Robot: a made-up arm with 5 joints.
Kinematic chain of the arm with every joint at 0, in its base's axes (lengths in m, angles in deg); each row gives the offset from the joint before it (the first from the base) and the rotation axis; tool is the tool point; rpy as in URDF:
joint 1: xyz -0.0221 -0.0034 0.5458 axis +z
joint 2: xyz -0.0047 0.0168 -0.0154 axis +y
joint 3: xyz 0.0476 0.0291 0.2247 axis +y
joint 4: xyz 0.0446 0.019 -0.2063 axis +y
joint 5: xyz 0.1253 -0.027 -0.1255 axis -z
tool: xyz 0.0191 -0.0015 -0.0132 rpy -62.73 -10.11 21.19
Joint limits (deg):
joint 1: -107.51..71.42
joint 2: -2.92..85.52
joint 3: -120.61..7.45
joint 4: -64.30..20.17
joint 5: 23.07..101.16
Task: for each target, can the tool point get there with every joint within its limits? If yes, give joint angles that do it. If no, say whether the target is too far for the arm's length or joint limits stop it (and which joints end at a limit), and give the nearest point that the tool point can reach.
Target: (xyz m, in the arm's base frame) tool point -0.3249 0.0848 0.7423
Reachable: no: joint limits stop it (at a limit: joint 2, joint 3, joint 4, joint 5) | nearest point -0.1769 0.0417 0.4107 | short by 0.366 m
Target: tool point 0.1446 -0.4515 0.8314
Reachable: yes | joints -71.96 32.56 -105.37 -28.18 66.54
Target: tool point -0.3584 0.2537 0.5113
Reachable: no: joint limits stop it (at a limit: joint 2, joint 3, joint 4, joint 5) | nearest point -0.1581 0.1006 0.3903 | short by 0.280 m
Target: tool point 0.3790 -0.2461 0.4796
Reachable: yes | joints -33.49 48.69 -61.62 -44.11 92.40
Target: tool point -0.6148 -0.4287 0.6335
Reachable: no: too far | nearest point -0.1799 -0.5659 0.6335 | short by 0.456 m
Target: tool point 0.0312 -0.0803 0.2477
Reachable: yes | joints -67.43 74.00 -4.29 -39.98 67.71
